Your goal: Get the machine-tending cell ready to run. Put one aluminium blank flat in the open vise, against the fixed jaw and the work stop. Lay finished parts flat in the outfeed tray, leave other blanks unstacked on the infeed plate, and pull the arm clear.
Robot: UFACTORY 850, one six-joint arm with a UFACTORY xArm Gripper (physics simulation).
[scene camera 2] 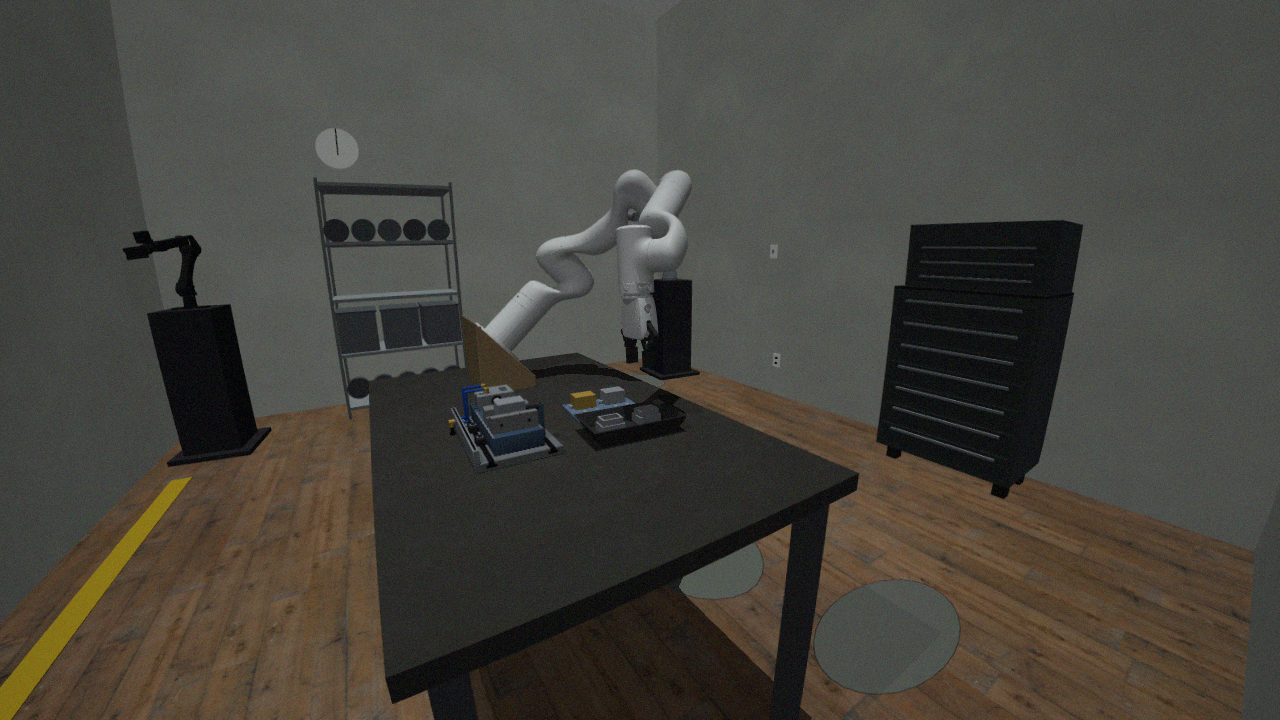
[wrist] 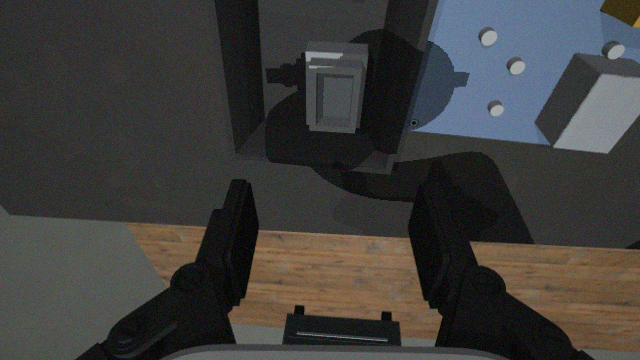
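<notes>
My gripper (scene camera 2: 640, 349) (wrist: 333, 203) is open and empty, raised above the far end of the black outfeed tray (scene camera 2: 633, 433) (wrist: 245, 75). A grey part with a rectangular pocket (scene camera 2: 646, 412) (wrist: 335, 102) lies in that end of the tray, pocket up, clear of the fingers. Another pocketed part (scene camera 2: 610, 420) lies in the tray nearer the vise. The vise (scene camera 2: 519, 436) has a blue body; scene camera 2 is too coarse to tell what lies between its jaws. On the blue infeed plate (wrist: 520, 120) are a grey blank (scene camera 2: 612, 394) (wrist: 595, 110) and an orange block (scene camera 2: 582, 399) (wrist: 625, 11), apart.
Small round pegs (wrist: 516, 65) stand up from the infeed plate. A tan upright panel (scene camera 2: 490, 358) stands behind the vise, by the arm base. The table's edge (wrist: 325, 233) runs just beyond the tray's end. A dark drawer cabinet (scene camera 2: 975, 358) stands off to the right.
</notes>
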